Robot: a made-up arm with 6 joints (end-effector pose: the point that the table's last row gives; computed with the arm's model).
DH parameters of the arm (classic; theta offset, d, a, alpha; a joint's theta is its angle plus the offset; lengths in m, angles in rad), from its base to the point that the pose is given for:
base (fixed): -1.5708 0.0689 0 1.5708
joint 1: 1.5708 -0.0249 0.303 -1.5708
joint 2: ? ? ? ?
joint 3: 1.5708 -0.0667 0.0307 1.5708
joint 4: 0 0.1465 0.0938 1.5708
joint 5: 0 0.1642 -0.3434 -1.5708
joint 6: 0.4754 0 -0.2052 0
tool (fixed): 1.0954 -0.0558 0 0
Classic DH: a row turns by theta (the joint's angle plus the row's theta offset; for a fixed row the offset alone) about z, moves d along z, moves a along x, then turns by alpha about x.
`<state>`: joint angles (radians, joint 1 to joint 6).
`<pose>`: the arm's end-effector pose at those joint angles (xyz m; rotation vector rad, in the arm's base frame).
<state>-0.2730 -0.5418 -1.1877 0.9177 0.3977 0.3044</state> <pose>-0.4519 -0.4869 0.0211 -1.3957 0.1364 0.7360</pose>
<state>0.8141 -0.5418 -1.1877 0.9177 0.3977 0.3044</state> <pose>-0.4519 -0.2687 0.4777 -2.4172 0.6002 0.6750</pose>
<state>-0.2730 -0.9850 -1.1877 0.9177 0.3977 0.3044</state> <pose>-0.3124 -0.4374 -0.1555 -1.5003 -0.1144 0.3279</pose>
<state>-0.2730 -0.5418 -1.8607 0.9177 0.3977 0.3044</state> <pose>-0.4851 -0.4590 0.0863 -1.8219 0.6819 0.4961</pose>
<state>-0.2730 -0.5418 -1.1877 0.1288 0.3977 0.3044</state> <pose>-0.2020 -0.3095 -0.1489 -1.3294 -0.1102 -0.0763</pose>
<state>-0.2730 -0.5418 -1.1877 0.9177 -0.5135 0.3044</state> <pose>-0.5447 -0.1267 0.2435 -0.4647 0.2093 0.7319</pose>
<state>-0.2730 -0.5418 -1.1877 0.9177 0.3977 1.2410</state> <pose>-0.4547 -0.5282 0.2017 -1.2993 0.8250 1.4952</pose>
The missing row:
joint 2: 0 -0.3673 0.0281 -1.5708
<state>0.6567 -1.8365 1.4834 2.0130 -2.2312 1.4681</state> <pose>0.1413 -0.2379 1.0403 -0.3176 -1.6230 -1.4216</pose>
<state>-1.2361 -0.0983 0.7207 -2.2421 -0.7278 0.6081</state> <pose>0.3473 -0.8598 -0.2420 1.5664 0.9001 -1.8082</pose>
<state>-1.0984 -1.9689 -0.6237 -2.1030 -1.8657 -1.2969</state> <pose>-0.3458 0.1031 0.0803 -1.1418 1.1619 -0.2041</pose>
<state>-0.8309 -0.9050 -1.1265 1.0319 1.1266 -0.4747</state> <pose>-0.1016 -0.5923 -0.4162 -1.4520 -0.7925 -0.3041</pose>
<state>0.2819 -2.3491 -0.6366 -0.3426 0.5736 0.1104</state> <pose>0.4148 -0.0795 0.4790 -0.3863 -2.1459 -1.1938</pose>
